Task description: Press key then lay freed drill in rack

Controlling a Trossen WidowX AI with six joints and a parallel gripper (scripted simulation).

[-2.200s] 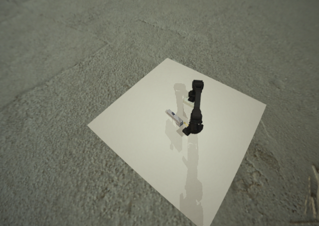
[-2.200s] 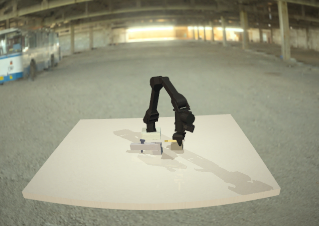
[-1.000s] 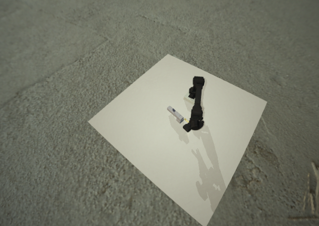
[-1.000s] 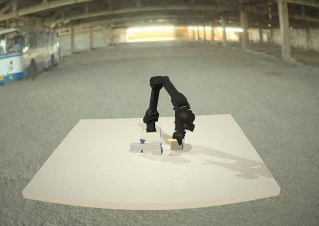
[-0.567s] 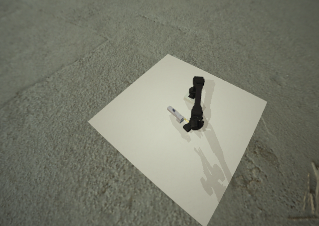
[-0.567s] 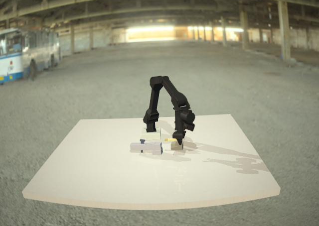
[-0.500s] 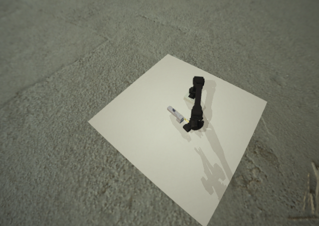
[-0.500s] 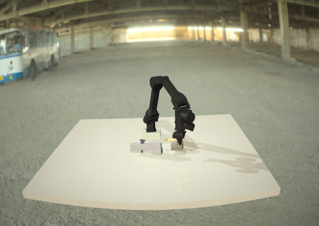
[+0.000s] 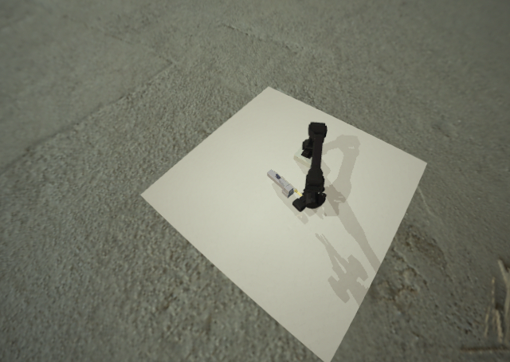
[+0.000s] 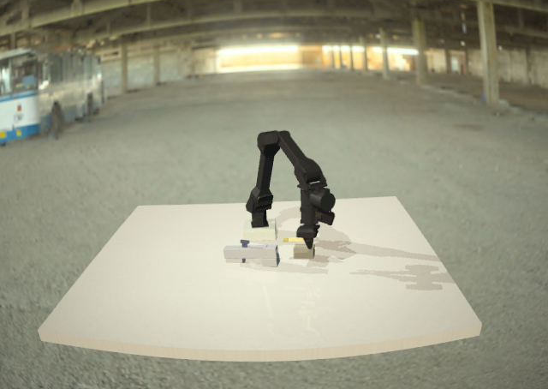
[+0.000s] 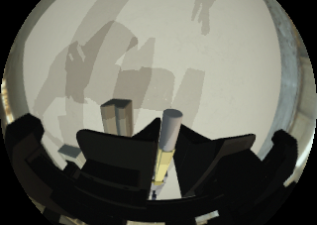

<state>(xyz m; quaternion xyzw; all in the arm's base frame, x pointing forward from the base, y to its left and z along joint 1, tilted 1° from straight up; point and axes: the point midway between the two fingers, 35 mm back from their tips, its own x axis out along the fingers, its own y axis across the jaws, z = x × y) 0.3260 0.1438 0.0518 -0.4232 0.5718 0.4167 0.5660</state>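
My gripper tip is now 8 cm past the tan rack, 1 cm to the left of it and 4 cm above it. From my gripper tip the other things lie so: grey holder block 5 cm behind, 19 cm to the right, 3 cm below; then blue key 6 cm behind, 21 cm to the right, 1 cm below; then drill 1 cm behind, 4 cm to the right, 3 cm above.
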